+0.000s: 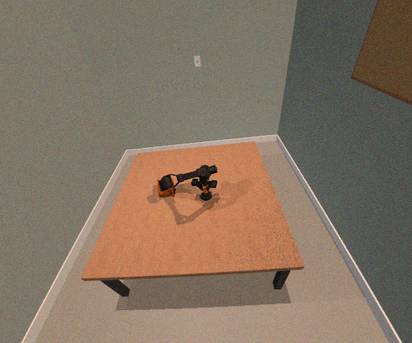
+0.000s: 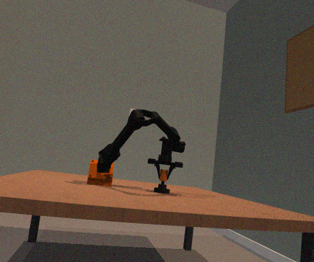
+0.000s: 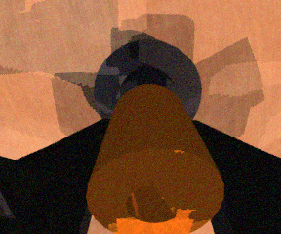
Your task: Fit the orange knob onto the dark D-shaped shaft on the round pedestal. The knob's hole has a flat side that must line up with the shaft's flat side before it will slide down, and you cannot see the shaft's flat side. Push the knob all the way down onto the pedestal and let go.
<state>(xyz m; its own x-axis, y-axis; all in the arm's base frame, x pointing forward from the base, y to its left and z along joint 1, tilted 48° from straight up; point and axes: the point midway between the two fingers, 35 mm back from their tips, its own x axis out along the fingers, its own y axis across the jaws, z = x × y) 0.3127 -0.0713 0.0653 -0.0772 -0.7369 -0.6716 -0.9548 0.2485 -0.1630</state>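
Right now the orange knob is 2 cm above my gripper tip. Round my gripper tip: pedestal 4 cm below.
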